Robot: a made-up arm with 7 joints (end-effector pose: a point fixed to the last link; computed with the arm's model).
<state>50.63 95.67 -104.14 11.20 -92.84 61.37 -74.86</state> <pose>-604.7 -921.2 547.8 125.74 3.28 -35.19</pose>
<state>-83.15 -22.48 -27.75 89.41 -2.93 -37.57 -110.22</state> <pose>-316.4 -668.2 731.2 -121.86 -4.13 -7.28</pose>
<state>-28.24 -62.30 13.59 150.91 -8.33 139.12 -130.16</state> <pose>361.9 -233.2 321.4 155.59 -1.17 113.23</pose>
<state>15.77 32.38 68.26 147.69 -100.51 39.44 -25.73</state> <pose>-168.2 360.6 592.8 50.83 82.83 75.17</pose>
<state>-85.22 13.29 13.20 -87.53 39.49 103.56 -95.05</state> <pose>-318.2 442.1 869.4 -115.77 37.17 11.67</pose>
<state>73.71 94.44 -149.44 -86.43 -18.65 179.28 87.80</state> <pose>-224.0 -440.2 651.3 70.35 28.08 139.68</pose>
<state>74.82 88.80 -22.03 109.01 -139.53 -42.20 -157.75</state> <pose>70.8 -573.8 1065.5 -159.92 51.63 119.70</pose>
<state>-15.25 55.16 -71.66 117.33 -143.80 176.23 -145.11</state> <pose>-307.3 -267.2 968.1 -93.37 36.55 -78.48</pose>
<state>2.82 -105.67 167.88 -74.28 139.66 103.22 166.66</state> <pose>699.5 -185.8 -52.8 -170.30 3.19 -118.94</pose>
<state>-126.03 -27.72 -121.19 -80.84 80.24 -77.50 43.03</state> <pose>-257.7 -629.9 938.8 87.19 -28.34 -144.50</pose>
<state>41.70 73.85 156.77 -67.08 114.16 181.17 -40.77</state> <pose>-323.9 -635.2 823.0 -69.63 33.30 71.49</pose>
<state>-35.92 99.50 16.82 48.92 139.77 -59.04 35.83</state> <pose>-606.3 762.8 598.8 155.64 6.77 76.26</pose>
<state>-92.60 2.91 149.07 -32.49 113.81 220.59 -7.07</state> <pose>-290.3 65.8 1305.3 138.71 58.55 140.62</pose>
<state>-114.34 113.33 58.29 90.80 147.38 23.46 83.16</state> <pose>675.9 246.2 459.8 -121.82 20.86 -81.10</pose>
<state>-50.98 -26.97 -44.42 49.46 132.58 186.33 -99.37</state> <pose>231.9 -575.4 939.6 -160.10 -64.72 164.42</pose>
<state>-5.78 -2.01 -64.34 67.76 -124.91 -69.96 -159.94</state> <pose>178.4 -436.9 1372.5 -107.53 59.97 21.41</pose>
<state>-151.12 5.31 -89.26 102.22 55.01 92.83 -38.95</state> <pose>-137.8 560.0 914.3 -117.79 -66.55 54.06</pose>
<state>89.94 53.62 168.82 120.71 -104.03 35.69 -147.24</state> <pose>125.8 -650.6 200.0 -128.32 -46.24 129.61</pose>
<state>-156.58 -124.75 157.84 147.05 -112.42 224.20 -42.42</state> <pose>-443.4 -210.4 544.4 -158.86 57.11 -29.83</pose>
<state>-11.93 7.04 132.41 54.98 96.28 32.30 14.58</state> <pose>-409.6 402.9 1204.4 -73.93 -10.99 92.01</pose>
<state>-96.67 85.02 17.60 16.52 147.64 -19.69 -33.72</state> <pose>292.2 1048.3 663.6 168.57 5.75 106.50</pose>
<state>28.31 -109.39 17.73 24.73 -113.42 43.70 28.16</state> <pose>802.7 607.5 16.0 117.76 5.05 76.24</pose>
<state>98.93 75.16 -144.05 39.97 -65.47 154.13 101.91</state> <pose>349.9 -831.7 669.7 -49.46 -18.53 -129.45</pose>
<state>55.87 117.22 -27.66 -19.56 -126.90 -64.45 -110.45</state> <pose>-475.8 -520.4 -196.3 -66.97 -31.96 -67.44</pose>
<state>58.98 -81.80 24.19 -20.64 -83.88 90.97 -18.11</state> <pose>454.2 721.6 937.0 61.84 -12.96 147.42</pose>
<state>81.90 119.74 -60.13 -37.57 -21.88 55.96 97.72</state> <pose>-380.9 -590.4 -144.9 159.05 43.23 54.48</pose>
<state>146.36 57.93 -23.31 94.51 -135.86 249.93 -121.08</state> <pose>421.9 -62.5 1197.1 -152.12 31.37 126.16</pose>
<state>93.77 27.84 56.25 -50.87 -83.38 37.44 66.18</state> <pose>476.7 -671.9 974.2 -27.51 47.35 -19.67</pose>
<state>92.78 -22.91 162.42 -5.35 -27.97 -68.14 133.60</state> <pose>-41.6 403.2 1400.6 -159.91 42.73 97.36</pose>
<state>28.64 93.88 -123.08 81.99 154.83 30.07 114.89</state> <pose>-148.7 -847.3 233.6 81.90 -73.62 -21.87</pose>
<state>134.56 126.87 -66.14 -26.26 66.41 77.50 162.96</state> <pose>470.2 -518.0 -250.0 136.23 -44.18 -19.67</pose>
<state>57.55 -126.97 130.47 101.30 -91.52 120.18 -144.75</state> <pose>300.6 697.7 455.8 31.02 -5.24 -166.39</pose>
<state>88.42 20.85 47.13 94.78 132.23 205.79 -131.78</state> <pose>-289.5 -78.6 955.6 127.28 -38.66 86.44</pose>
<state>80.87 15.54 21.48 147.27 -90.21 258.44 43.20</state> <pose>46.9 270.6 848.7 30.10 -42.11 40.60</pose>
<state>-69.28 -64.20 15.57 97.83 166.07 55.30 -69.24</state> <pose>400.0 -428.5 194.4 -127.68 26.08 -151.70</pose>
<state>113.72 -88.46 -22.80 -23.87 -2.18 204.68 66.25</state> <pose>-243.5 786.2 593.1 54.63 -5.77 7.16</pose>
